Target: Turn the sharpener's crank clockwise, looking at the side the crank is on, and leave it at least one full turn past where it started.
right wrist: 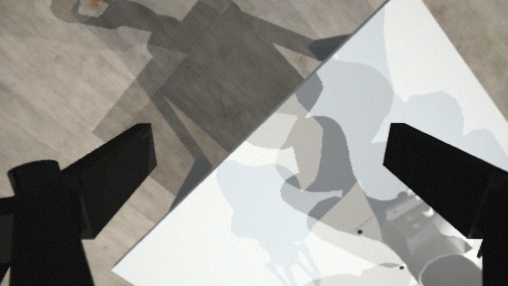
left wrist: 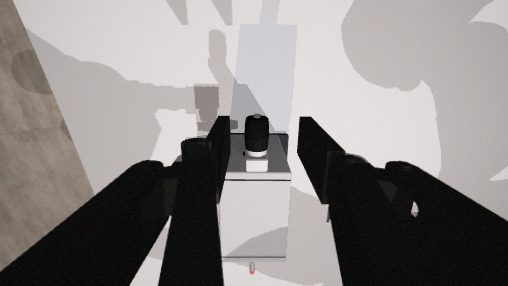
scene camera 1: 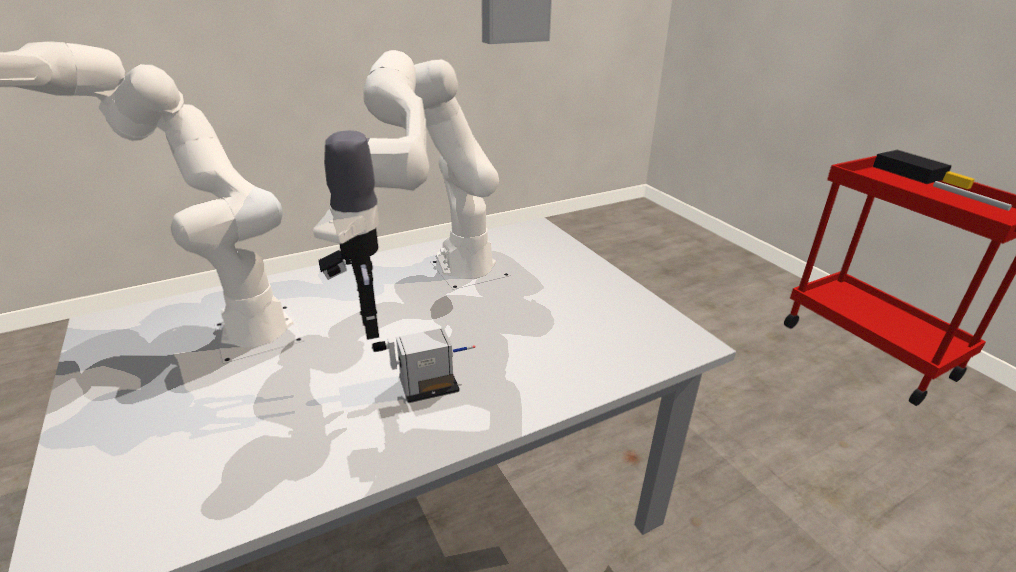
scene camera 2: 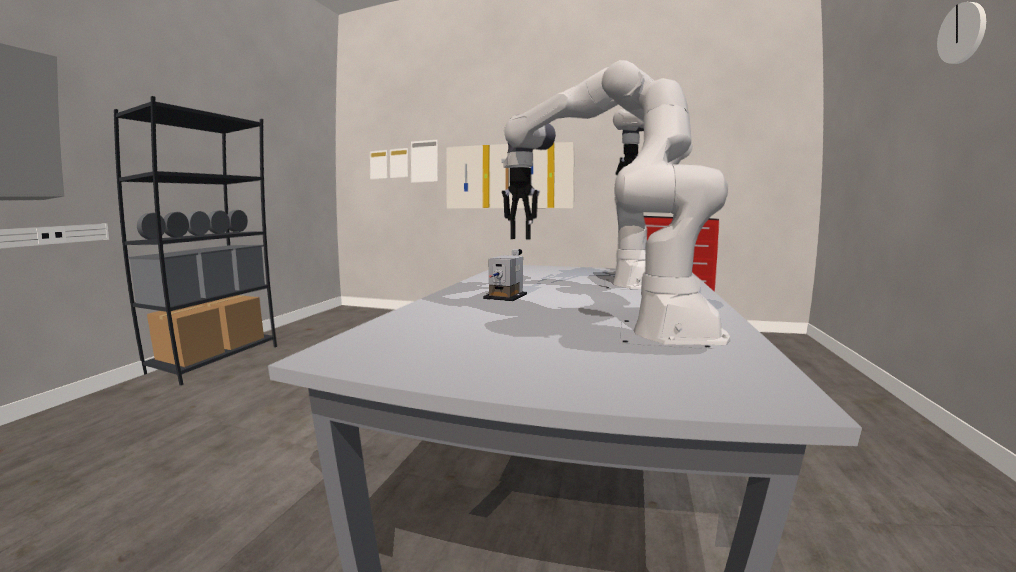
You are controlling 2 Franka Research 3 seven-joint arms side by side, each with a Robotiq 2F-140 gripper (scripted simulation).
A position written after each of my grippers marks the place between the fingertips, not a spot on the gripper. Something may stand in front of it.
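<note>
There's a grey sharpener [left wrist: 254, 207] in the scene, and my right gripper [right wrist: 270, 144] is visible too. As for my left gripper [scene camera 1: 371, 330], you'd also find it in the left wrist view [left wrist: 264, 134] and in scene camera 2 [scene camera 2: 520, 239].
</note>
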